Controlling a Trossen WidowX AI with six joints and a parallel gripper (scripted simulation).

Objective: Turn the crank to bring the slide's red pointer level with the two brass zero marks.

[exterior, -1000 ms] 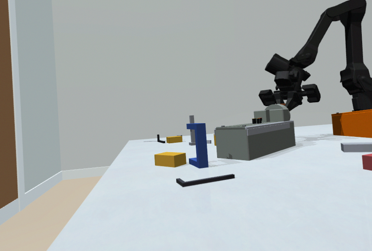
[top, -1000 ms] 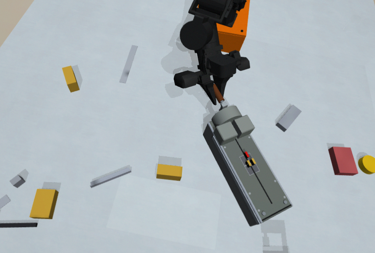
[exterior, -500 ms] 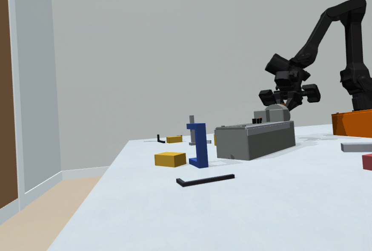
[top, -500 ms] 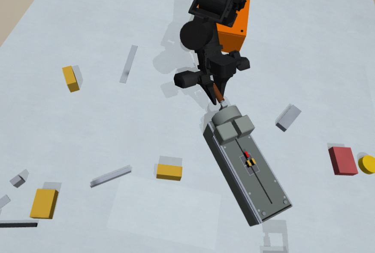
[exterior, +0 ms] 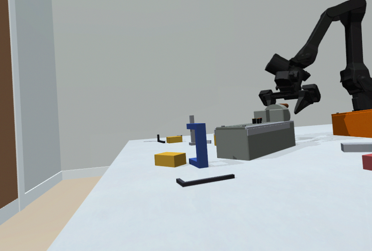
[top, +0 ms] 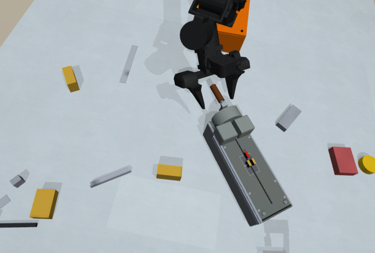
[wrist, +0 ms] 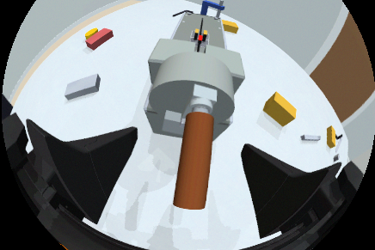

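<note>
Now: the brown handle 1 cm behind my gripper tip, 1 cm to the right of it and 3 cm above it. From my gripper tip the other things lie so: red pointer 10 cm ahead, 11 cm to the left, 1 cm below; then grey block 10 cm behind, 21 cm to the left, 9 cm below; then blue clamp 28 cm ahead, 26 cm to the left, 4 cm below.
</note>
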